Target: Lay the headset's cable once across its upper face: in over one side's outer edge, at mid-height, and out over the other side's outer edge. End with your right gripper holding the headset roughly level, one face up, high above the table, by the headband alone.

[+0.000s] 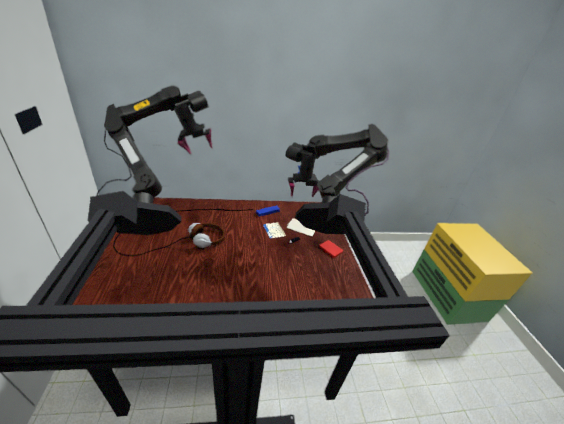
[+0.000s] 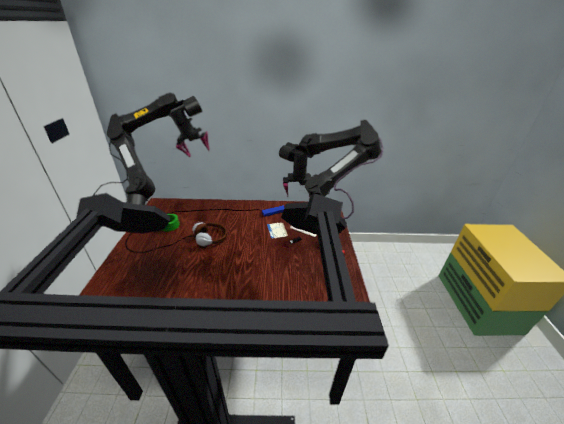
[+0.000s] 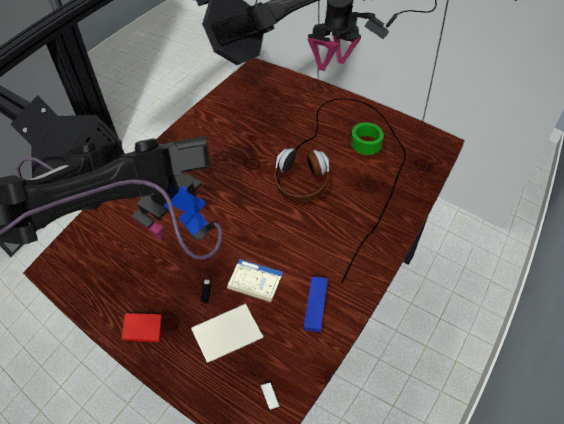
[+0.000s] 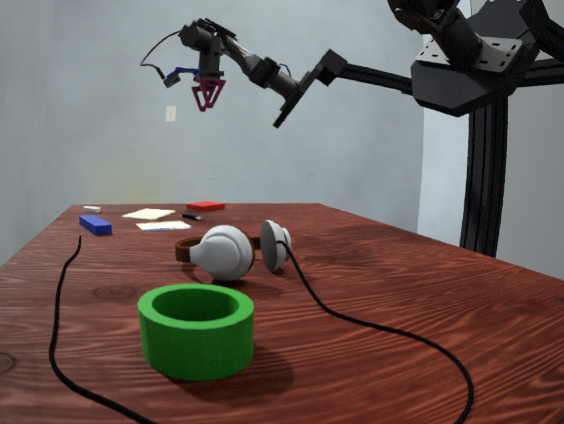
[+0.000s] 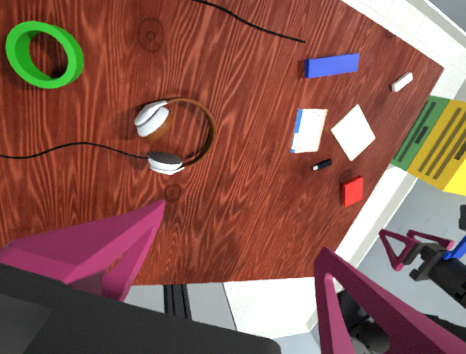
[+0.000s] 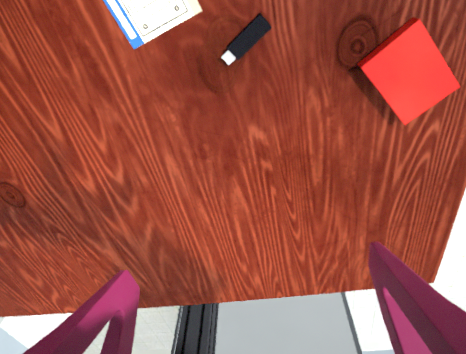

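Where they show: left gripper, fingertip midpoint: (image 1: 201, 150) (image 2: 199, 153) (image 3: 331, 66) (image 5: 243, 232); right gripper, fingertip midpoint: (image 1: 302, 196) (image 2: 298, 196) (image 3: 174, 222) (image 4: 205, 110) (image 5: 394, 231) (image 6: 243, 267); left arm's base at its link origin: (image 3: 237, 27) (image 4: 466, 54); right arm's base at its link origin: (image 3: 77, 163) (image 4: 295, 92) (image 5: 365, 337).
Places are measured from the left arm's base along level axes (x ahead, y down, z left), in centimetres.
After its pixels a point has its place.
Observation:
The headset, with white earcups (image 1: 202, 240) @(x 27.3, y 29.9, z -5.0 cm) (image 2: 204, 239) @(x 27.5, y 30.1, z -5.4 cm) (image 4: 227, 252) @(x 34.5, y 31.0, z 5.8 cm) and a brown headband (image 3: 301, 198) @(x 42.2, y 33.4, z -8.2 cm) (image 5: 212, 131) @(x 40.2, y 33.5, z -9.1 cm), lies on the table. Its black cable (image 3: 404, 155) @(x 46.4, y 35.6, z 29.7 cm) (image 4: 372, 326) @(x 17.9, y 35.7, z 16.9 cm) (image 5: 82, 143) @(x 22.4, y 35.3, z 12.2 cm) leaves one earcup, loops over the table around the green ring and ends near the blue block; none of it crosses the headset. My left gripper (image 1: 200, 150) @(x 41.9, y -7.6, z 1.0 cm) (image 2: 199, 153) @(x 41.9, y -7.6, z 1.0 cm) (image 3: 332, 66) @(x 41.9, y -7.6, z 1.0 cm) (image 5: 243, 232) @(x 41.9, y -7.6, z 1.0 cm) is open and empty, high above the table. My right gripper (image 1: 303, 195) @(x 48.1, y 7.4, z -45.1 cm) (image 4: 205, 108) @(x 48.1, y 7.4, z -45.1 cm) (image 6: 243, 267) @(x 48.1, y 7.4, z -45.1 cm) is open and empty above the table, away from the headset.
A green ring (image 3: 367, 146) @(x 38.8, y 32.1, z 19.9 cm) (image 4: 197, 345) @(x 34.0, y 32.6, z 28.2 cm) stands near the headset. A blue block (image 3: 316, 304) @(x 70.5, y 33.9, z -24.5 cm), a patterned card (image 3: 255, 281) @(x 55.4, y 35.8, z -32.5 cm), a cream sheet (image 3: 227, 332) @(x 63.5, y 35.4, z -46.1 cm), a black stick (image 3: 205, 291) @(x 50.8, y 35.0, z -44.8 cm), a red block (image 3: 142, 327) @(x 50.8, y 34.4, z -63.9 cm) and a small white block (image 3: 270, 396) @(x 83.2, y 34.7, z -46.9 cm) lie farther off.

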